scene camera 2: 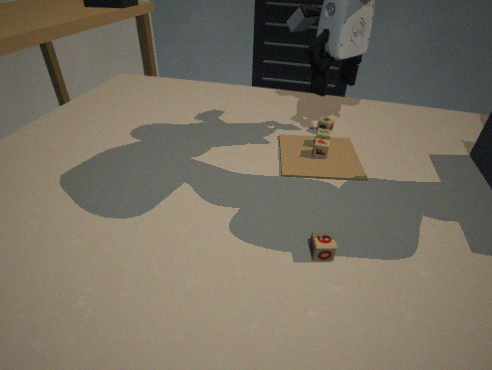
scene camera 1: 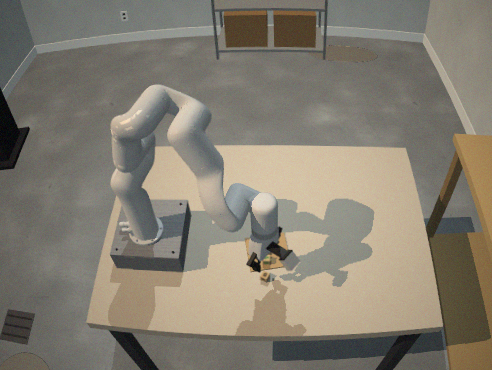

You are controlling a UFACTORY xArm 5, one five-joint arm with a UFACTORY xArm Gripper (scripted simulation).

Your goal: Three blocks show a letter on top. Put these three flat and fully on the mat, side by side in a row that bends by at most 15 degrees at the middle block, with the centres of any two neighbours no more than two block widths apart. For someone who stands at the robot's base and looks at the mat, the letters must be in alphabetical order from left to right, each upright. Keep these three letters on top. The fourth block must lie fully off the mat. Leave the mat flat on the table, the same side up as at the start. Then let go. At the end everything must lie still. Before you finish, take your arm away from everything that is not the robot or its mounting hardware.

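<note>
The gripper (scene camera 2: pixel 332 88) is visible, and scene camera 1 also shows the gripper (scene camera 1: pixel 265 259). A tan mat (scene camera 2: pixel 342 163) is visible too.
</note>
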